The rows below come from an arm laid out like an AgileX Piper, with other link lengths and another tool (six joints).
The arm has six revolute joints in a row. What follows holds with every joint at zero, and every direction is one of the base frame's. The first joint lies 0.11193 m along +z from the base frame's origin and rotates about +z. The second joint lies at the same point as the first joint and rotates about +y. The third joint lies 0.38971 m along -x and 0.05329 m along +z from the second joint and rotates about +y. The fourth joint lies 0.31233 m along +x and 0.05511 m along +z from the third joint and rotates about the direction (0.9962, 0, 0.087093). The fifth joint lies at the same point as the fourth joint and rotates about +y. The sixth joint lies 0.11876 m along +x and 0.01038 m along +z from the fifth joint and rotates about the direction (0.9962, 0, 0.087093). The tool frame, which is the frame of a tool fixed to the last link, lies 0.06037 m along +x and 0.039 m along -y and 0.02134 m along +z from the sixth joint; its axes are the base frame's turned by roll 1.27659, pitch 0.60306 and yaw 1.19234 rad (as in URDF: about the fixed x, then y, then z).
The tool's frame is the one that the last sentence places.
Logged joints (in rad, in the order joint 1, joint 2, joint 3, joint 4, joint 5, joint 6), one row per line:
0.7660 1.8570 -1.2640 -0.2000 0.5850 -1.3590
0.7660 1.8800 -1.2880 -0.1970 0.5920 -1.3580
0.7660 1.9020 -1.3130 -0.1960 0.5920 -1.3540
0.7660 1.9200 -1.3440 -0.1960 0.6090 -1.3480
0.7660 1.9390 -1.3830 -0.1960 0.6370 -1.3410
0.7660 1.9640 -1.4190 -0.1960 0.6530 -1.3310
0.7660 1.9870 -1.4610 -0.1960 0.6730 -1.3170
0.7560 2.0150 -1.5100 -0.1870 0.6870 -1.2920
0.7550 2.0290 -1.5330 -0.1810 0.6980 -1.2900
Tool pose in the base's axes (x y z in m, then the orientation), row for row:
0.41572 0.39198 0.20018 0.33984 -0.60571 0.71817 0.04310
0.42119 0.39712 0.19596 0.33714 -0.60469 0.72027 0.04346
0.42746 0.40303 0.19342 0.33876 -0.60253 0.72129 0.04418
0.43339 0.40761 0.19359 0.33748 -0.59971 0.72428 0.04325
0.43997 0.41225 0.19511 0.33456 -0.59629 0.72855 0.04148
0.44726 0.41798 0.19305 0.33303 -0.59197 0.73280 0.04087
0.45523 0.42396 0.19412 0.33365 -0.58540 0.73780 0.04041
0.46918 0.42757 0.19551 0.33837 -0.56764 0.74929 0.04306
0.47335 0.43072 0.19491 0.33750 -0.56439 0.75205 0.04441
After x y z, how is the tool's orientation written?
As a quaternion, w x y z.
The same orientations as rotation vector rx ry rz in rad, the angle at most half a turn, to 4 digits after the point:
-1.5767 1.8694 0.1122
-1.5761 1.8773 0.1133
-1.5692 1.8785 0.1151
-1.5628 1.8875 0.1127
-1.5561 1.9013 0.1083
-1.5460 1.9138 0.1067
-1.5284 1.9263 0.1055
-1.4786 1.9518 0.1122
-1.4708 1.9598 0.1157

